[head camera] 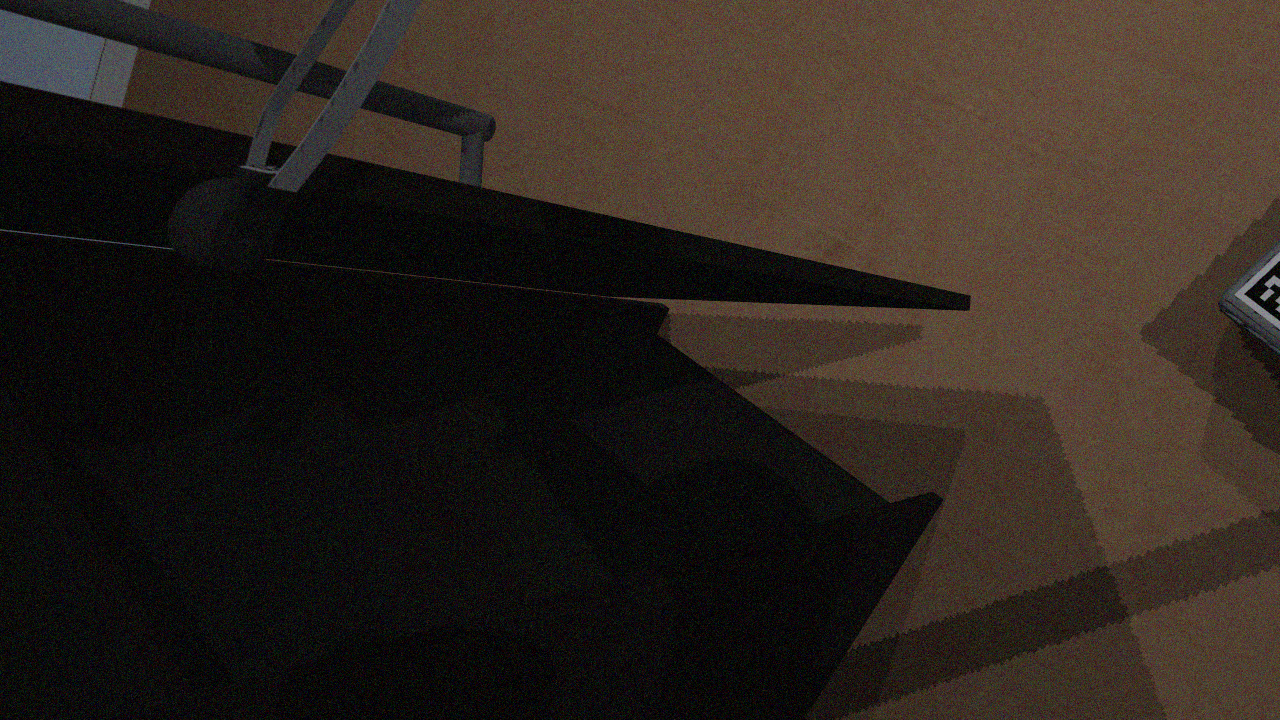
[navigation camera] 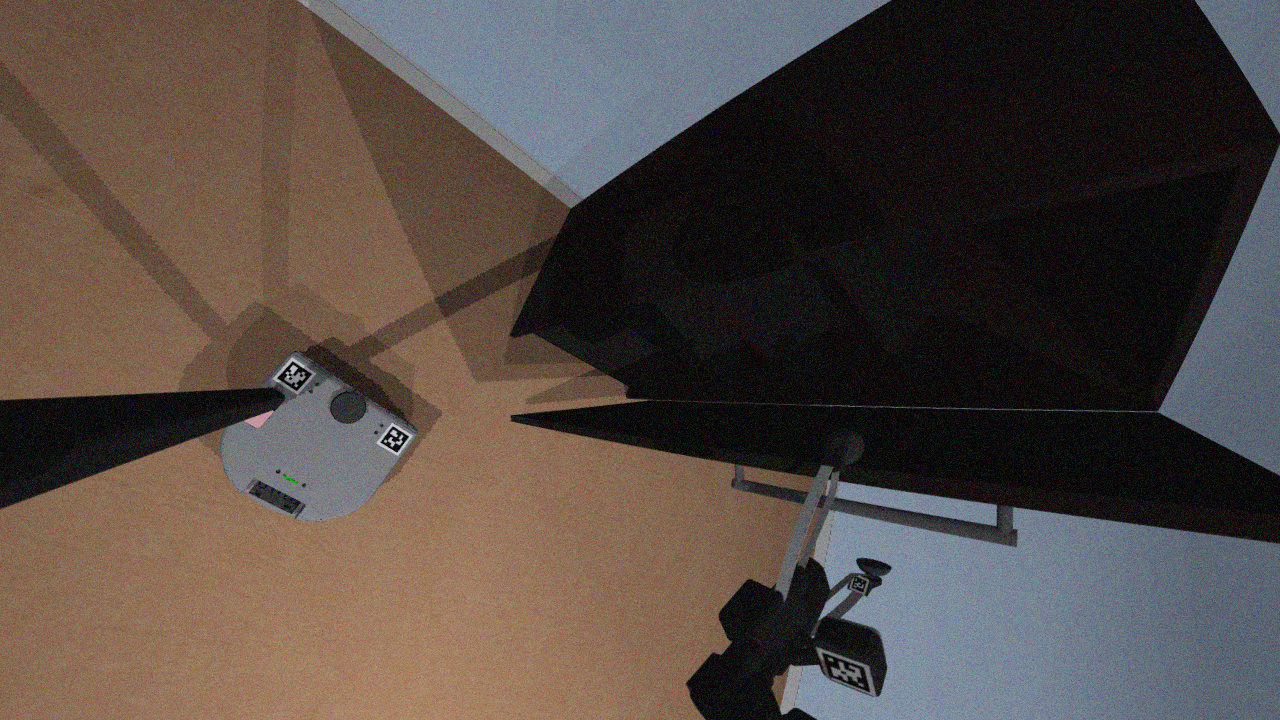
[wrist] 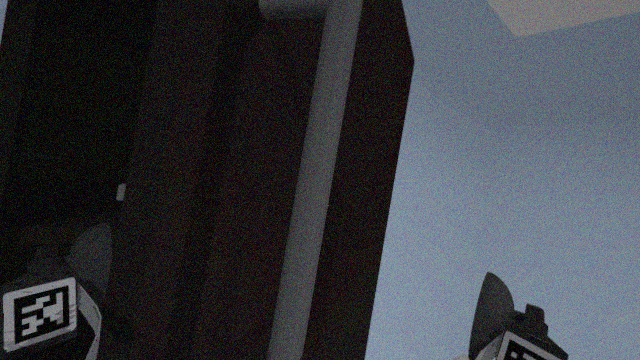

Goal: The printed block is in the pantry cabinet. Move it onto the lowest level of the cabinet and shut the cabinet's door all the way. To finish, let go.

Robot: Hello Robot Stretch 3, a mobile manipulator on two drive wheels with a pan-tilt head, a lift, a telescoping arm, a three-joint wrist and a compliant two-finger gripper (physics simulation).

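Seen in the pictures: gripper, fingertip midpoint: (head camera: 155, 56) (navigation camera: 866, 500) (wrist: 297, 277); robot's base at its link origin: (navigation camera: 347, 405).
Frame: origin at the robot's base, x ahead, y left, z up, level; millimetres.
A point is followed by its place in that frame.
The pantry cabinet (head camera: 402, 555) {y -379, x 552, z 787 mm} (navigation camera: 895, 223) {y -239, x 463, z 1130 mm} is a very dark box. Its door (head camera: 537, 237) {y -365, x 228, z 880 mm} (navigation camera: 984, 461) {y -414, x 268, z 1196 mm} stands open, seen steeply along its face, with a thin bright line between it and the cabinet body. The grey bar handle (head camera: 429, 109) {y -417, x 193, z 950 mm} (navigation camera: 930, 522) {y -416, x 195, z 1154 mm} (wrist: 312, 200) {y -421, x 190, z 1124 mm} is on the door's far side. My gripper (navigation camera: 857, 505) {y -432, x 212, z 1083 mm} (wrist: 297, 277) {y -432, x 212, z 1083 mm} is open and straddles the door's free edge. One fingertip overlaps the door's cabinet-side face; the other is beyond the handle. Contact cannot be told. The printed block does not show in any view, and the cabinet's inside is too dark to read.
My grey wheeled base (navigation camera: 317, 447) {y -2, x -105, z 160 mm} stands on the brown floor (navigation camera: 447, 608) {y -577, x -362, z 0 mm}, left of the cabinet in the navigation view. Its corner shows at the right of the head view. A pale wall (navigation camera: 492, 53) {y 351, x 911, z 323 mm} (wrist: 500, 175) {y -2634, x 1499, z 1413 mm} meets the floor along a light skirting. A dark arm crosses the base.
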